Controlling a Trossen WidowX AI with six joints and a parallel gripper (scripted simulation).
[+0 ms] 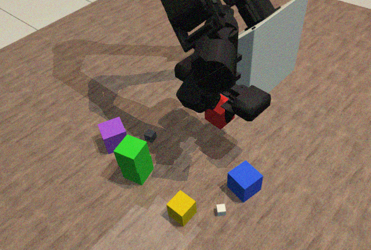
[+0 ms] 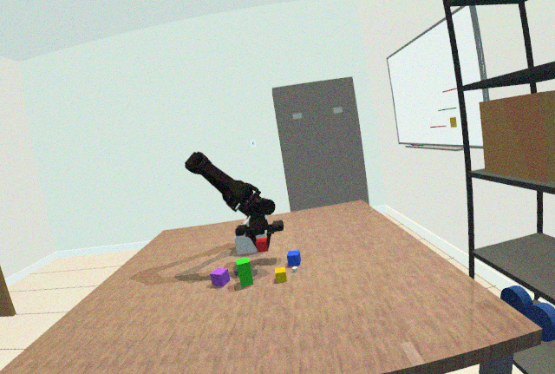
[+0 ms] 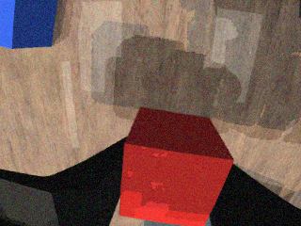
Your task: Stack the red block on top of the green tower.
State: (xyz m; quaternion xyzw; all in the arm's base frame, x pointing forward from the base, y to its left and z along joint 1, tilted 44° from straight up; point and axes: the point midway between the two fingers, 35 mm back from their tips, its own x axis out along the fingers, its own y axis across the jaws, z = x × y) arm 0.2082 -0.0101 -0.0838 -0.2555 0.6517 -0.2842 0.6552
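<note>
Now: the purple block 160 mm ahead of my gripper tip, 150 mm to the right of it and 30 mm below it. Also, from my gripper tip: small grey cube 110 mm ahead, 100 mm to the right, 40 mm below; then blue block 120 mm to the left, 80 mm ahead, 30 mm below; then red block 10 mm above.
</note>
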